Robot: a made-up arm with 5 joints.
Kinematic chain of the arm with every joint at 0, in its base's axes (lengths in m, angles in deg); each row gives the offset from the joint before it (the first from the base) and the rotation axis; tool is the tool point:
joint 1: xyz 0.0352 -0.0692 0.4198 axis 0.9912 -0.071 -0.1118
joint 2: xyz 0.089 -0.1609 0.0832 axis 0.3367 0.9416 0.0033
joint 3: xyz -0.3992 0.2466 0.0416 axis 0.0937 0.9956 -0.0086
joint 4: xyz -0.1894 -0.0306 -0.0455 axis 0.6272 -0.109 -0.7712
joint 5: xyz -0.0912 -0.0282 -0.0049 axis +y
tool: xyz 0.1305 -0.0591 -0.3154
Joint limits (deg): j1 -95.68..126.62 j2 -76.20..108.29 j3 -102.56..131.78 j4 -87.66..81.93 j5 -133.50..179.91
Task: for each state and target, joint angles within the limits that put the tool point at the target. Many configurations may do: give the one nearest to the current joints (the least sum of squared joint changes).
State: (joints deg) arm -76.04 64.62 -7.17 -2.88 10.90
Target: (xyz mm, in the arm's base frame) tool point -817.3 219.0 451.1
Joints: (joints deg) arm -95.31 26.18 11.17 19.06 58.02
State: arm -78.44 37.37 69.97 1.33 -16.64
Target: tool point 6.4 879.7 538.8
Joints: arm -95.68 70.53 85.58 15.89 7.61
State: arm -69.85 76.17 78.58 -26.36 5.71
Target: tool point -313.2 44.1 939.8
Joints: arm -22.82 56.67 47.42 -37.19 -23.16
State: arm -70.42 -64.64 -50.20 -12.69 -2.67
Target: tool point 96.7 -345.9 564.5
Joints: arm -85.60 -36.15 -43.78 -25.58 -5.22
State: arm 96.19 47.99 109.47 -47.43 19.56
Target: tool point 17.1 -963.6 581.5
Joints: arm 54.77 65.11 110.45 -25.79 23.96
